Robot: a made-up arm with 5 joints.
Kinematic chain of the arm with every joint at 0, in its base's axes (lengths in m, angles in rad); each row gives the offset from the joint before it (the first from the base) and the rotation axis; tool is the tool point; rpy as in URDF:
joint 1: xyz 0 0 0.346 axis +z
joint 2: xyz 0 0 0 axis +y
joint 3: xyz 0.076 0 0.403 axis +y
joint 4: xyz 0.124 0 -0.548 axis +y
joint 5: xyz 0.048 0 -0.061 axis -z
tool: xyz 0 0 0 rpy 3.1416 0 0
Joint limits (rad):
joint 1: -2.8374..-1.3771
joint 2: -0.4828..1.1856
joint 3: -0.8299..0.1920
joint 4: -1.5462..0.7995
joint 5: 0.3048..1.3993
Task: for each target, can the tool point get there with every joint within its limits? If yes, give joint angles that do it. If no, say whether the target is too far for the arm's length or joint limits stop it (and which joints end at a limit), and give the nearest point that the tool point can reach.
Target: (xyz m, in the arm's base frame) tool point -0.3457 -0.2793 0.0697
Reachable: yes | joints -2.4621 0.5133 -0.4946 -0.3838 0.8789
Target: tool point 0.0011 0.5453 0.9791
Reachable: no: joint limits stop it (at a limit: joint 1, joint 2, joint 3, joint 4) | nearest point -0.3937 -0.1236 0.7902 | short by 0.799 m
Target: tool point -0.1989 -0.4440 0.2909
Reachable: yes | joints -1.9919 0.0766 -0.4281 -0.8226 1.2590
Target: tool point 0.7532 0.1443 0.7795
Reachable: no: joint limits stop it (at a limit: joint 1, joint 2, joint 3, joint 4) | nearest point 0.1808 0.0567 0.1954 | short by 0.823 m
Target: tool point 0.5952 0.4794 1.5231
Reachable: no: too far | nearest point 0.0794 -0.4049 0.7902 | short by 1.259 m
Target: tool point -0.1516 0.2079 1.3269
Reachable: no: joint limits stop it (at a limit: joint 1, joint 2, joint 3, joint 4) | nearest point -0.3937 -0.1236 0.7902 | short by 0.676 m
